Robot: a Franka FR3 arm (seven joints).
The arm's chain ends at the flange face. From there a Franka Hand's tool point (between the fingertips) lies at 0.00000 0.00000 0.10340 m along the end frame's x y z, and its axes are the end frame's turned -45 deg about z.
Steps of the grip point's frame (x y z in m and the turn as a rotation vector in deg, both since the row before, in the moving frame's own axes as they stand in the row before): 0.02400, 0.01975, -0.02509, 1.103, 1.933, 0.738; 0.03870, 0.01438, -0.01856, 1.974, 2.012, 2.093
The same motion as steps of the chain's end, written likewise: 0.02985, 0.00086, -0.02501, 2.147, 0.587, 0.738; 0.03739, -0.01211, -0.01843, 2.819, 0.027, 2.093
